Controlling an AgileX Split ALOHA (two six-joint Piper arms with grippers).
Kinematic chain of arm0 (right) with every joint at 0, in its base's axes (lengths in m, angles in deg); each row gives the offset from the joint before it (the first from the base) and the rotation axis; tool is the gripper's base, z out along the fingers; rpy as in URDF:
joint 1: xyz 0 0 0.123 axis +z
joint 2: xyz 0 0 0 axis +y
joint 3: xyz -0.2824 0 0.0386 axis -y
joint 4: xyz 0.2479 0 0.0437 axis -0.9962 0 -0.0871
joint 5: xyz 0 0 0 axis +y
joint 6: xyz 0.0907 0 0.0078 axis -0.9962 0 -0.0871
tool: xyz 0 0 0 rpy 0 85 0
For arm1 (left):
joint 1: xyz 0 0 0.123 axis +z
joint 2: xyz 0 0 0 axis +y
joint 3: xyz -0.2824 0 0.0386 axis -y
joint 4: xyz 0.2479 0 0.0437 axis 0.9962 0 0.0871
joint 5: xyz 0 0 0 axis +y
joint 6: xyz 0.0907 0 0.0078 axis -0.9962 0 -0.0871
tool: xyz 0 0 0 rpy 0 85 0
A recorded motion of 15 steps. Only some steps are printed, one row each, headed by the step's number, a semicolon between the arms.
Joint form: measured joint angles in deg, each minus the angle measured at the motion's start. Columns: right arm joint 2, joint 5, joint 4, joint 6, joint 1, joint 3; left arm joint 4, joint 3, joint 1, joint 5, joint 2, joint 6.
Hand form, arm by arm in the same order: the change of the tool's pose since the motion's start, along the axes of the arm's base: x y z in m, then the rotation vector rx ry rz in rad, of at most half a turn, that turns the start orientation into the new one. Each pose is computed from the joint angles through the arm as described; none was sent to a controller.
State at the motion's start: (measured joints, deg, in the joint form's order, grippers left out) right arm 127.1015 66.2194 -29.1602 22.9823 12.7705 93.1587; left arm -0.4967 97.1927 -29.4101 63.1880 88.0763 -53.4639
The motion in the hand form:
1: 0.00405 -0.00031 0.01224 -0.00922 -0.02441 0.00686; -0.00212 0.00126 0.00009 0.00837 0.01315 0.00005
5: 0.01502 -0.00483 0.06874 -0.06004 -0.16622 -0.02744; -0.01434 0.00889 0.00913 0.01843 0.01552 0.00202
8: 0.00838 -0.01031 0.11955 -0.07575 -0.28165 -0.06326; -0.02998 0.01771 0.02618 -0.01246 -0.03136 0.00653
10: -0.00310 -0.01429 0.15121 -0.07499 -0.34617 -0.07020; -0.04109 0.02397 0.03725 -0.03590 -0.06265 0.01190
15: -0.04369 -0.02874 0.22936 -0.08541 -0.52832 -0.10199; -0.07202 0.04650 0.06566 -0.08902 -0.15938 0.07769
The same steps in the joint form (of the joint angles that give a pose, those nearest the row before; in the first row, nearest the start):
1: -0.60 1.22 1.21 -0.77 0.00 2.06; 0.05 0.00 0.00 1.11 -0.22 0.00
5: -4.69 2.81 6.63 -5.70 0.00 8.68; 0.50 -0.07 0.00 3.60 -2.38 0.00
8: -10.25 3.26 9.49 -8.57 0.00 10.81; 0.50 -0.07 0.00 3.65 -5.63 0.33
10: -14.47 3.89 10.53 -9.19 0.00 11.00; 0.50 -0.07 0.00 3.65 -7.86 0.74
15: -25.84 4.84 14.20 -11.07 0.00 11.11; 3.53 -0.07 0.00 3.64 -14.09 4.47

